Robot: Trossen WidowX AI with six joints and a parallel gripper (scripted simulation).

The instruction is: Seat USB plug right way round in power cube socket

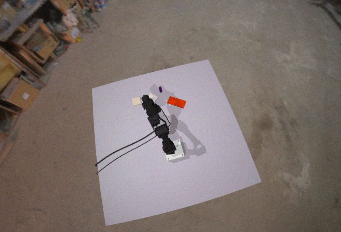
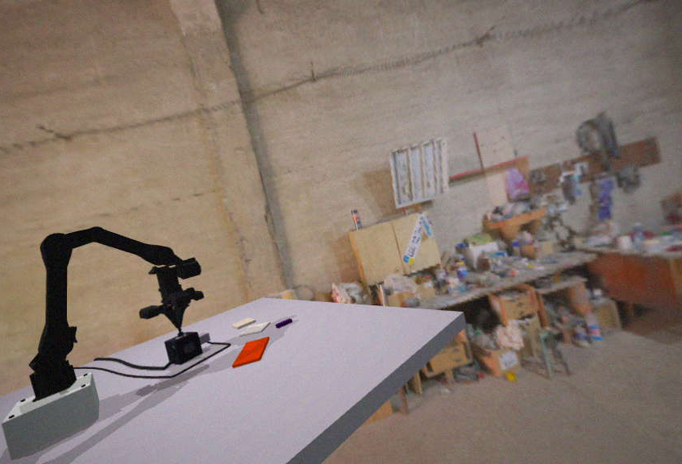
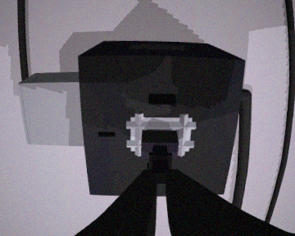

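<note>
The dark USB plug is 20 mm below my gripper tip. Also, from my gripper tip: grey-framed socket 40 mm below; then small purple piece 330 mm ahead, 70 mm to the right, 100 mm below; then orange flat slab 180 mm ahead, 220 mm to the right, 100 mm below.
</note>
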